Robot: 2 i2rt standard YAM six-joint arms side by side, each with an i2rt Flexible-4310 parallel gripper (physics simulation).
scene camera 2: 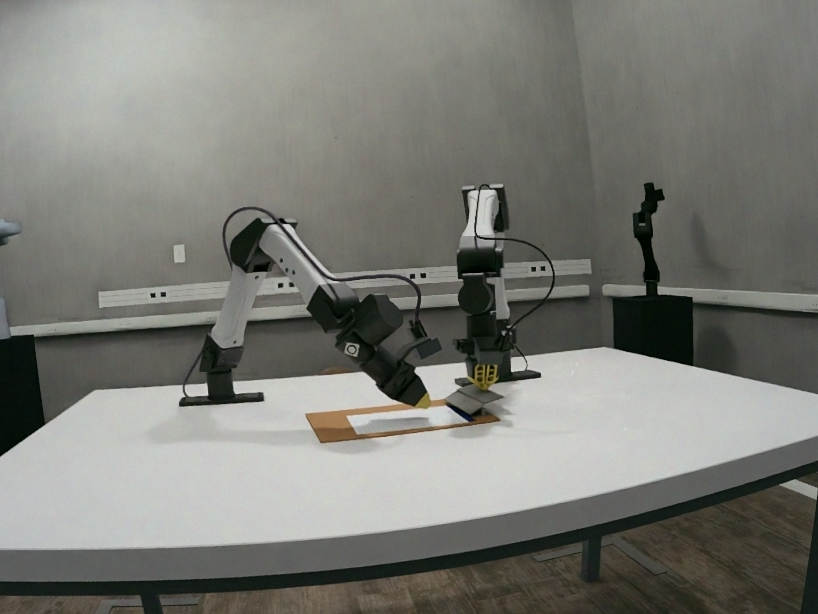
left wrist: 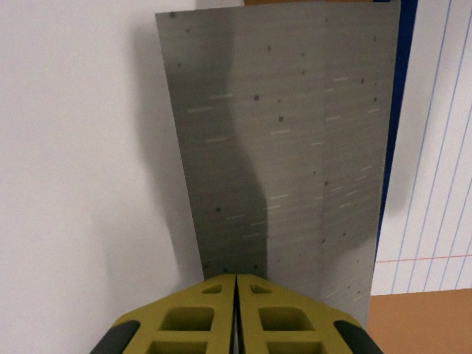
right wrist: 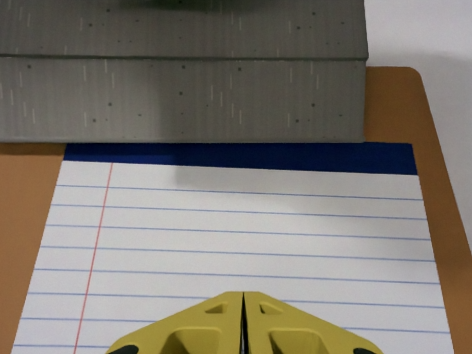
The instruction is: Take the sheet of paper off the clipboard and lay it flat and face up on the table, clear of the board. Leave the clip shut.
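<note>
The sheet of lined paper (scene camera 2: 370,424) (left wrist: 440,150) (right wrist: 250,220), with a dark blue top strip, lies on the brown clipboard (scene camera 2: 328,428) (left wrist: 415,320) (right wrist: 30,210), lined side up. The wide grey metal clip (scene camera 2: 465,400) (left wrist: 280,150) (right wrist: 180,100) stands over the blue strip's edge. Whether the clip's jaw grips the sheet is hidden. My left gripper (scene camera 2: 485,388) (left wrist: 235,287) is shut and empty, tips down at the clip's raised plate; contact is unclear. My right gripper (scene camera 2: 424,404) (right wrist: 242,305) is shut and empty, low over the paper near the clip.
The board lies on a white table (scene camera 2: 370,508), whose front edge curves across the scene view. The two arms' bases stand toward the back of the table. The two grippers are close together, with the clip's tilted plate beside the right one.
</note>
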